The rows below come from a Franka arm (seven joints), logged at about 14 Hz.
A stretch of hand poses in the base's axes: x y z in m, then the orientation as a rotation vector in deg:
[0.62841, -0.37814, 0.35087, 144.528, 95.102, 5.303]
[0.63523, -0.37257, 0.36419, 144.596, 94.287, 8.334]
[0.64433, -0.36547, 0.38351, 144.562, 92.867, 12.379]
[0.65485, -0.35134, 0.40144, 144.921, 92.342, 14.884]
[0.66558, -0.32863, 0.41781, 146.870, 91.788, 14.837]
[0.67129, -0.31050, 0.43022, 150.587, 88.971, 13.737]
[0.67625, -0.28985, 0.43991, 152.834, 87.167, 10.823]
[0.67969, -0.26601, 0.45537, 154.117, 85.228, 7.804]
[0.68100, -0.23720, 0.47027, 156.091, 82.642, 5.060]
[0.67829, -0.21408, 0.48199, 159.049, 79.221, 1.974]
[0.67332, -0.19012, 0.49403, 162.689, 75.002, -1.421]
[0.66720, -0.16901, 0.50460, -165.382, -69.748, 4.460]
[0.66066, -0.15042, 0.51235, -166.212, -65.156, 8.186]
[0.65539, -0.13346, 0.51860, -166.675, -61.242, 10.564]
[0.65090, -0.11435, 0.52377, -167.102, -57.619, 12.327]
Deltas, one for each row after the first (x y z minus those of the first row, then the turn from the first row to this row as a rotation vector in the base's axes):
[0.00682, 0.00557, 0.01332, 0.903, -1.845, -0.361]
[0.01592, 0.01267, 0.03264, 1.961, -4.440, -0.990]
[0.02644, 0.02680, 0.05057, 3.069, -5.720, -1.304]
[0.03717, 0.04951, 0.06694, 4.194, -4.930, -2.265]
[0.04288, 0.06764, 0.07935, 5.271, -3.469, -5.107]
[0.04784, 0.08829, 0.08904, 5.009, -1.455, -6.953]
[0.05128, 0.11213, 0.10450, 4.029, 0.136, -8.581]
[0.05259, 0.14094, 0.11940, 3.505, 1.777, -10.765]
[0.04988, 0.16406, 0.13112, 3.404, 3.900, -13.699]
[0.04491, 0.18802, 0.14316, 3.612, 6.393, -17.243]
[0.03879, 0.20913, 0.15373, 3.843, 8.591, -21.086]
[0.03225, 0.22772, 0.16148, 3.366, 10.954, -24.122]
[0.02698, 0.24468, 0.16773, 3.330, 12.631, -26.642]
[0.02249, 0.26379, 0.17290, 3.388, 13.918, -28.979]

